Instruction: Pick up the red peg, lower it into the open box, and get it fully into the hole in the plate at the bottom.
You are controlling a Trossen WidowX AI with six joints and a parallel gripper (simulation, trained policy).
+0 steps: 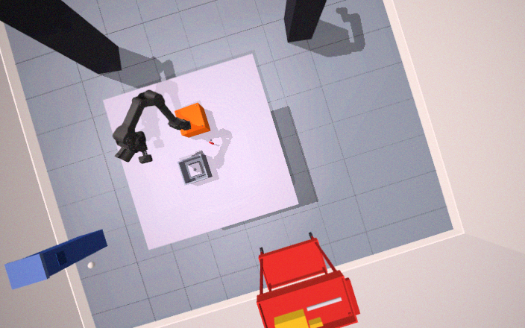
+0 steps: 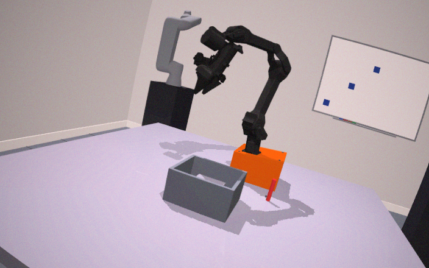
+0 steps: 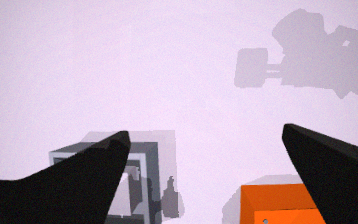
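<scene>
Now: the red peg 34 cm to the left of my gripper tip, 25 cm below it and 3 cm behind it. The rest, counted from my gripper tip: grey box: 26 cm below, 18 cm to the left, 16 cm ahead.
</scene>
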